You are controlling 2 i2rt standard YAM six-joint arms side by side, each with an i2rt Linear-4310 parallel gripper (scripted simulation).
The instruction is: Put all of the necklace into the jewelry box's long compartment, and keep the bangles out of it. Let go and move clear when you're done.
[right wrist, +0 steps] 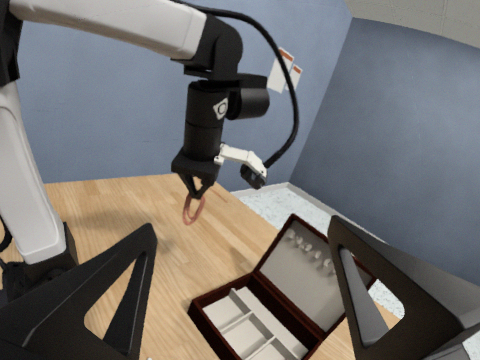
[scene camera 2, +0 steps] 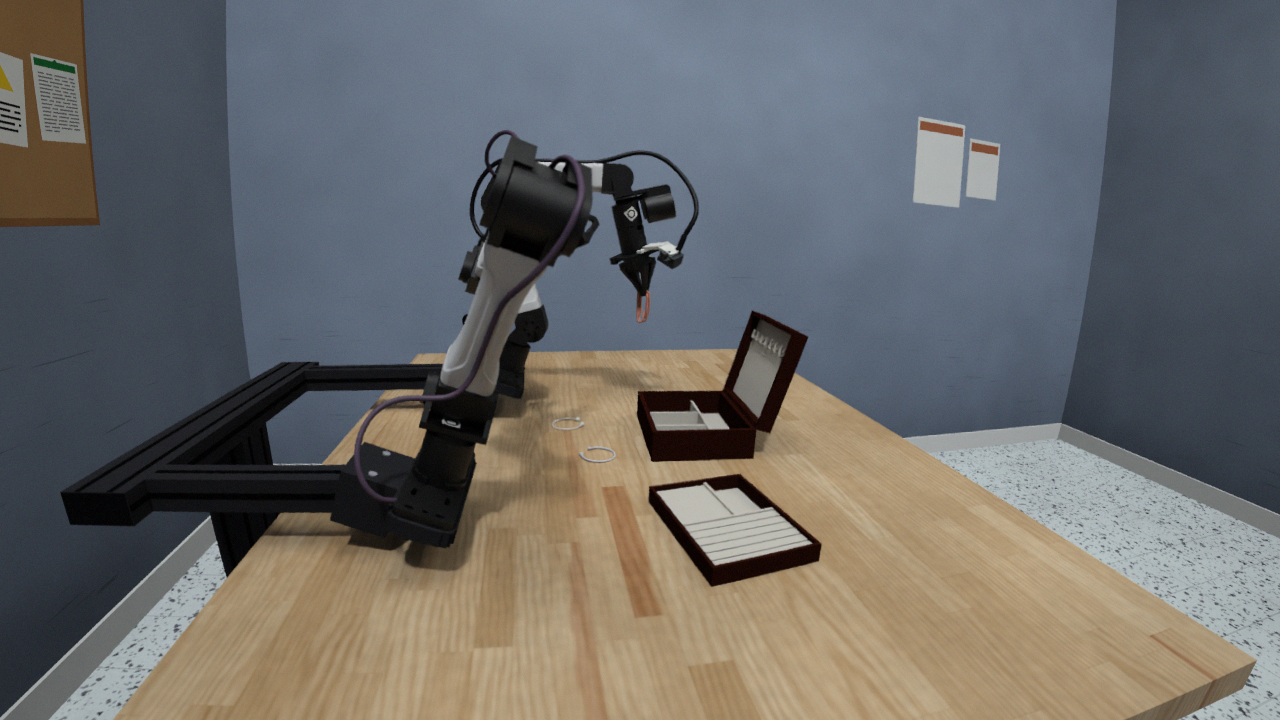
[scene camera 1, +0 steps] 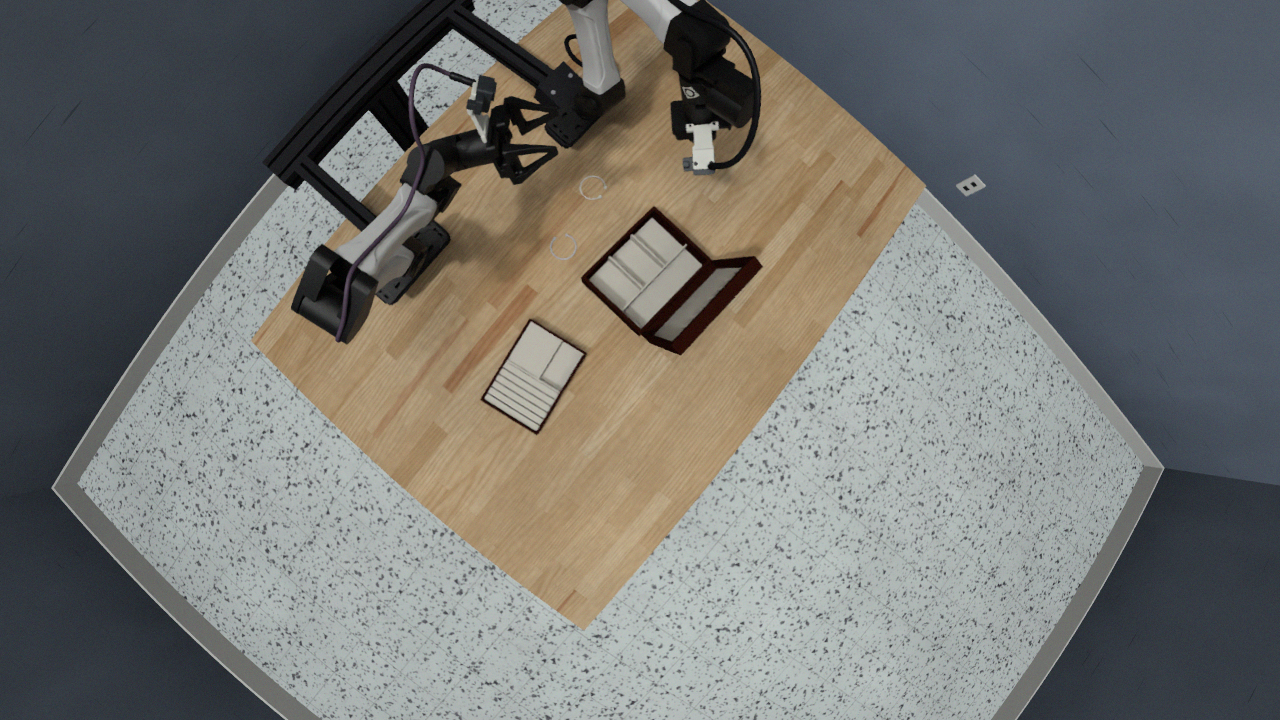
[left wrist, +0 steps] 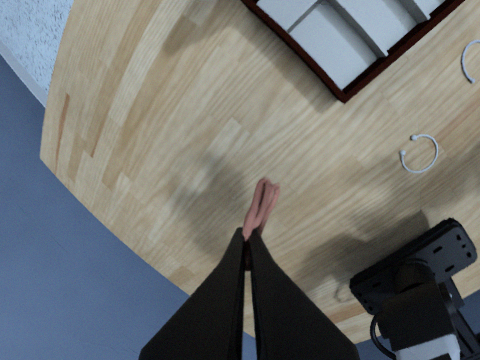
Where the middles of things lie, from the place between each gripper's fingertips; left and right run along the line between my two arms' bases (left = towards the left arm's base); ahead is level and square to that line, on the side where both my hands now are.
My left hand (scene camera 1: 702, 146) is 20 cm to the left of the jewelry box (scene camera 1: 620, 273), 14 cm above it and 12 cm short of it. The rest, counted from my left hand: shallow divided tray (scene camera 2: 719, 521) 55 cm to the right, 25 cm below, 8 cm ahead.
My right gripper is now 270 mm above the jewelry box, 260 mm short of it and 40 mm to the right of it. Also, from my right hand: shallow divided tray (380 mm below, 310 mm to the right, 220 mm ahead).
